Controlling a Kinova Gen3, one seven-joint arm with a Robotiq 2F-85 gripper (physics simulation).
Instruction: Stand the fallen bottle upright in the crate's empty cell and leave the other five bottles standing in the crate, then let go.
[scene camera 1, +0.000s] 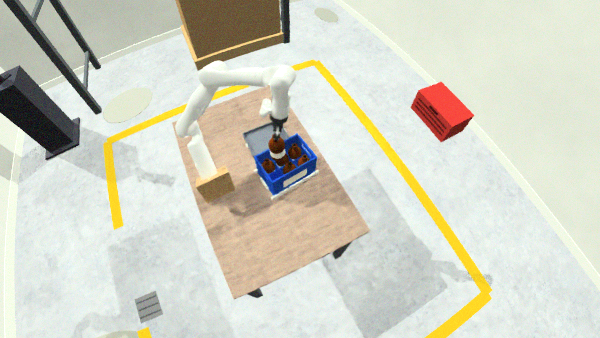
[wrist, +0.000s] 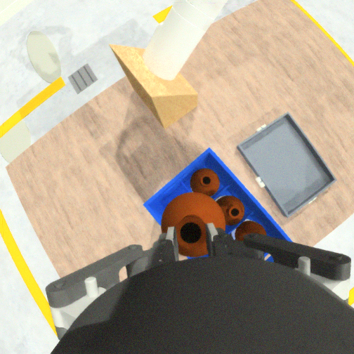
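Pixels of known places: gripper, between the fingertips: (scene camera 1: 276, 137); arm's base, origin of its link: (scene camera 1: 210, 175).
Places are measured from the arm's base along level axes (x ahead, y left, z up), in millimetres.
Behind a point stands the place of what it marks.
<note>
The brown bottle with a white label (scene camera 1: 277, 148) @[x 341, y -163, z 247 mm] (wrist: 192, 212) hangs roughly upright over the blue crate (scene camera 1: 276, 188) @[x 297, y -207, z -40 mm] (wrist: 166, 198). My gripper (scene camera 1: 276, 135) @[x 351, y -134, z 289 mm] (wrist: 191, 235) is shut on its neck, with the bottle's mouth between the fingertips in the wrist view. Brown bottles stand in the crate: one at the left (scene camera 1: 268, 165) @[x 309, y -84, z 1 mm] (wrist: 205, 181), one at the back right (scene camera 1: 295, 150) @[x 480, y -62, z 0 mm], one at the right (scene camera 1: 303, 159) @[x 488, y -141, z 15 mm] and one at the front (scene camera 1: 288, 167) @[x 397, y -147, z 10 mm]. The held bottle hides part of the crate, so the cell beneath it and the bottle's base height are unclear.
A shallow grey tray (scene camera 1: 257, 136) @[x 351, y 213, z -125 mm] (wrist: 290, 165) lies beside the crate on the wooden table (scene camera 1: 295, 240) @[x 272, y -480, z -130 mm] (wrist: 85, 200). The arm's tan mounting block (scene camera 1: 216, 186) @[x 12, y -74, z -5 mm] (wrist: 172, 105) is at the table's edge. A red box (scene camera 1: 445, 110) stands on the floor.
</note>
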